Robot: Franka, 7 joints.
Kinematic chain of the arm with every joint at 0, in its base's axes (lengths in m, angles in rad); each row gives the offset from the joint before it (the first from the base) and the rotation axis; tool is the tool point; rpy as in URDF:
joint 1: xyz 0 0 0.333 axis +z
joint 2: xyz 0 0 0 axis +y
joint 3: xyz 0 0 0.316 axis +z
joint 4: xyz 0.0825 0 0 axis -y
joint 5: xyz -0.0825 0 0.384 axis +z
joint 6: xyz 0 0 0 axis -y
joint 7: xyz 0.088 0 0 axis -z
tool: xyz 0 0 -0.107 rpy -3.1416 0 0
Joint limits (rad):
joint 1: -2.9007..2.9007
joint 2: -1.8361..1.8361
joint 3: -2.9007..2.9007
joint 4: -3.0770..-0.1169
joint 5: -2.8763..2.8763
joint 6: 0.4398..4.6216
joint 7: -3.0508..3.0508
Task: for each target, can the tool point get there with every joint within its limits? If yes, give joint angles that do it. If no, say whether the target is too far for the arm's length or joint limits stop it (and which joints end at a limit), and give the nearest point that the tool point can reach.
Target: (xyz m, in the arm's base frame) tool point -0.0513 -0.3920 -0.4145
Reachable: no: joint limits stop it (at a limit: joint 2) | nearest point -0.0497 -0.3800 -0.3513 | short by 0.064 m
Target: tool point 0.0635 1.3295 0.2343
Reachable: no: too far | nearest point 0.0408 0.8546 0.2696 | short by 0.477 m
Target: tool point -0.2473 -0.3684 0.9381
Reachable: yes | joints -1.3179 0.1604 -1.3491 -0.7735 1.1229 1.2460 -1.0573
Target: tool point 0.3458 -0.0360 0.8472
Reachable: yes | joints -1.9458 -1.3855 0.6277 -2.1111 0.2244 2.9838 1.2839
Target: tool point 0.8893 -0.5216 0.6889
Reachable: no: too far | nearest point 0.6995 -0.4103 0.6129 | short by 0.233 m
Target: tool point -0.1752 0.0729 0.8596
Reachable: yes | joints -1.0512 -1.3759 -0.4777 -1.7833 -2.0464 3.8452 1.8701
